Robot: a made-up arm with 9 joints. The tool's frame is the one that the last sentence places.
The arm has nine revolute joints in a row. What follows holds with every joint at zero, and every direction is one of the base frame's. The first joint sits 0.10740 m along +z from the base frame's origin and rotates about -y. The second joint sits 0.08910 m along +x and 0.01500 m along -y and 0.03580 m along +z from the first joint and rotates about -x. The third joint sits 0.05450 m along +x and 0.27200 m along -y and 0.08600 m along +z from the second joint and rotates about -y. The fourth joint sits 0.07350 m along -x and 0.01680 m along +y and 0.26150 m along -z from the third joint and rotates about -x. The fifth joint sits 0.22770 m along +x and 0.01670 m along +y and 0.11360 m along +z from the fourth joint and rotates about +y. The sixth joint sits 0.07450 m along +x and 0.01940 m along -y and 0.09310 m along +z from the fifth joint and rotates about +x. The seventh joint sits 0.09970 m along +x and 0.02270 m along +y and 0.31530 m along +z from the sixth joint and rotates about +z. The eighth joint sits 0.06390 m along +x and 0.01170 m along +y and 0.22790 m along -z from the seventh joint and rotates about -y. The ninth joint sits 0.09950 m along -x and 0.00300 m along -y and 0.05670 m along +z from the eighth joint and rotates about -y. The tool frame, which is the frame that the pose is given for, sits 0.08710 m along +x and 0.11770 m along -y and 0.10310 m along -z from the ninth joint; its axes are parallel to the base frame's.
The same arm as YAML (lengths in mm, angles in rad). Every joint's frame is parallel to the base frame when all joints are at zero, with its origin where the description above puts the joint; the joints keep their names.
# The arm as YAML. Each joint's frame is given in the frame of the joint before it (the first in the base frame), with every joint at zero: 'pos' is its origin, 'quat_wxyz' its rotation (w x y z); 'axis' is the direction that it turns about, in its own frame. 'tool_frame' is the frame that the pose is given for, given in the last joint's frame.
length_unit: mm
angle_unit: rad
joints:
  - joint: joint 1
    pos: [0.0, 0.0, 107.4]
    quat_wxyz: [1.0, 0.0, 0.0, 0.0]
    axis: [0.0, -1.0, 0.0]
  - joint: joint 2
    pos: [89.1, -15.0, 35.8]
    quat_wxyz: [1.0, 0.0, 0.0, 0.0]
    axis: [-1.0, 0.0, 0.0]
  - joint: joint 3
    pos: [54.5, -272.0, 86.0]
    quat_wxyz: [1.0, 0.0, 0.0, 0.0]
    axis: [0.0, -1.0, 0.0]
  - joint: joint 4
    pos: [-73.5, 16.8, -261.5]
    quat_wxyz: [1.0, 0.0, 0.0, 0.0]
    axis: [-1.0, 0.0, 0.0]
  - joint: joint 5
    pos: [227.7, 16.7, 113.6]
    quat_wxyz: [1.0, 0.0, 0.0, 0.0]
    axis: [0.0, 1.0, 0.0]
  - joint: joint 6
    pos: [74.5, -19.4, 93.1]
    quat_wxyz: [1.0, 0.0, 0.0, 0.0]
    axis: [1.0, 0.0, 0.0]
  - joint: joint 7
    pos: [99.7, 22.7, 315.3]
    quat_wxyz: [1.0, 0.0, 0.0, 0.0]
    axis: [0.0, 0.0, 1.0]
  - joint: joint 8
    pos: [63.9, 11.7, -227.9]
    quat_wxyz: [1.0, 0.0, 0.0, 0.0]
    axis: [0.0, -1.0, 0.0]
  - joint: joint 9
    pos: [-99.5, -3.0, 56.7]
    quat_wxyz: [1.0, 0.0, 0.0, 0.0]
    axis: [0.0, -1.0, 0.0]
tool_frame:
  pos: [87.1, -117.7, -103.1]
  quat_wxyz: [1.0, 0.0, 0.0, 0.0]

